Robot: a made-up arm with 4 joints. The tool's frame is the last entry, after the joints.
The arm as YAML. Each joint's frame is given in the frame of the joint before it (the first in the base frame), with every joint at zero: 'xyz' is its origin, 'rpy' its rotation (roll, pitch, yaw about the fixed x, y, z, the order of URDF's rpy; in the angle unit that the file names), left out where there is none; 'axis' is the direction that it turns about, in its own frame. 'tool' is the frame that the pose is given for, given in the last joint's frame.
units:
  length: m
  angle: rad
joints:
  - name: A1
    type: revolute
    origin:
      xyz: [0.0, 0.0, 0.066]
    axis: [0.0, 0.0, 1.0]
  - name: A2
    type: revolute
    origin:
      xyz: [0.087, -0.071, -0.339]
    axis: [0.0, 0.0, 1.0]
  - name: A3
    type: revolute
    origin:
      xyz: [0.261, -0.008, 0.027]
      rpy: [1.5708, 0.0, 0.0]
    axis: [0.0, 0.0, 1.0]
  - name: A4
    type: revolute
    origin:
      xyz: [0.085, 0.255, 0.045]
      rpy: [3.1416, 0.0, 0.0]
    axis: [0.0, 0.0, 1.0]
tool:
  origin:
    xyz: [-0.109, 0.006, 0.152]
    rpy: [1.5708, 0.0, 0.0]
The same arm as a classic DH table. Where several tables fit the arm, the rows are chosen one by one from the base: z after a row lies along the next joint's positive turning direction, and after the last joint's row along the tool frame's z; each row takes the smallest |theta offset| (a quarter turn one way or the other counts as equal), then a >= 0, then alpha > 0; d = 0 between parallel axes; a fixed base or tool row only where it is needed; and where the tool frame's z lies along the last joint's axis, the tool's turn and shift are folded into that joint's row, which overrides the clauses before.
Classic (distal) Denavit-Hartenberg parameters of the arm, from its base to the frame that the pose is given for. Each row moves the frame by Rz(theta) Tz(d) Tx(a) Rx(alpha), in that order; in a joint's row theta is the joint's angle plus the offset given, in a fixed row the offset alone. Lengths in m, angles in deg.
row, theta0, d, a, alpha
A1, -39.22, 0, 0.1123, 0
A2, 39.22, -0.246, 0.261, 90
A3, 71.57, 0, 0.2688, 180
A4, 71.57, 0.099, -0.109, 90
tool (fixed), 0, -0.006, 0, 0

